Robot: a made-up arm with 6 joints. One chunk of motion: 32 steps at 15 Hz.
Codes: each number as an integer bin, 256 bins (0 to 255) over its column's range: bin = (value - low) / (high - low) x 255, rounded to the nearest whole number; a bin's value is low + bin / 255 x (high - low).
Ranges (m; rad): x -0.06..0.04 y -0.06..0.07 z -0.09..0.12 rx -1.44..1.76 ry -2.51..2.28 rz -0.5..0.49
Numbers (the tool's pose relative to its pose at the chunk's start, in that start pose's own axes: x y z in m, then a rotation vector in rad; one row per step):
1: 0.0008 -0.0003 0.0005 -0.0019 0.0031 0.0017
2: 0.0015 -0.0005 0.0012 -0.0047 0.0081 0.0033
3: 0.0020 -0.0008 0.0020 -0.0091 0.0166 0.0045
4: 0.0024 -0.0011 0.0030 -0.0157 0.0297 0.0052
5: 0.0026 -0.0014 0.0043 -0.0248 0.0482 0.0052
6: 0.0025 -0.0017 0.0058 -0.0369 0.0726 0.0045
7: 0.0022 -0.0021 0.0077 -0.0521 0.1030 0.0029
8: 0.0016 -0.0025 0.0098 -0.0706 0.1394 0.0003
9: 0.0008 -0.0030 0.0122 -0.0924 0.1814 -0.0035
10: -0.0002 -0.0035 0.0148 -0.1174 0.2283 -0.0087
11: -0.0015 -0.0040 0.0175 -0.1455 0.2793 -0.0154
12: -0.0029 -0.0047 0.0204 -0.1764 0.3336 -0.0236
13: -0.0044 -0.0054 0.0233 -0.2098 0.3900 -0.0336
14: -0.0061 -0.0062 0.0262 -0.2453 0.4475 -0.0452
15: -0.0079 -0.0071 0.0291 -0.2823 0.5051 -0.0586
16: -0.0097 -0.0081 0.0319 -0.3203 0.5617 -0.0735
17: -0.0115 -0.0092 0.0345 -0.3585 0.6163 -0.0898
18: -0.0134 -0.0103 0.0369 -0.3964 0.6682 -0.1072
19: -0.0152 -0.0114 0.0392 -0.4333 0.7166 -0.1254
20: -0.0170 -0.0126 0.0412 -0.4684 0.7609 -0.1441
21: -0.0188 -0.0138 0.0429 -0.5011 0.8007 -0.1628
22: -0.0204 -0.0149 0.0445 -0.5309 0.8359 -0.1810
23: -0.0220 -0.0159 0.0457 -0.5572 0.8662 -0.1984
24: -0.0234 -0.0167 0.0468 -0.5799 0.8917 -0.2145
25: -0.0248 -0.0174 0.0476 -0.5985 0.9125 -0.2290
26: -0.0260 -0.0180 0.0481 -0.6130 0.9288 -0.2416
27: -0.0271 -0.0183 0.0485 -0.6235 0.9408 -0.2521
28: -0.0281 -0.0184 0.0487 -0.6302 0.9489 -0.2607
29: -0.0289 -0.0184 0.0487 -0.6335 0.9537 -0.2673
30: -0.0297 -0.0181 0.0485 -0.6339 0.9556 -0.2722
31: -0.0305 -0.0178 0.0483 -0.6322 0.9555 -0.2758
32: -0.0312 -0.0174 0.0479 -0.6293 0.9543 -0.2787
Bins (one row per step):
1: 155 117 110 115 134 129
2: 157 117 111 114 134 130
3: 158 116 112 114 135 130
4: 159 116 113 113 135 130
5: 160 115 115 113 136 130
6: 159 114 116 112 137 130
7: 159 114 119 111 139 130
8: 157 113 121 109 141 129
9: 155 112 124 107 143 128
10: 152 111 127 105 146 127
11: 149 110 131 103 148 125
12: 146 108 134 101 151 123
13: 142 107 138 98 154 120
14: 137 106 141 95 157 117
15: 133 104 145 92 161 114
16: 128 102 148 89 164 110
17: 124 100 151 86 166 106
18: 119 97 154 83 169 101
19: 114 95 157 80 172 96
20: 110 93 159 77 174 92
21: 105 91 161 75 176 87
22: 101 88 163 72 178 82
23: 97 87 165 70 180 78
24: 93 85 166 69 181 74
25: 90 84 167 67 182 70
26: 87 82 168 66 183 67
27: 84 82 168 65 184 64
28: 81 82 168 65 184 62
29: 79 82 168 64 184 60
30: 77 82 168 64 184 59
31: 75 83 168 64 184 58
32: 73 84 167 65 184 57

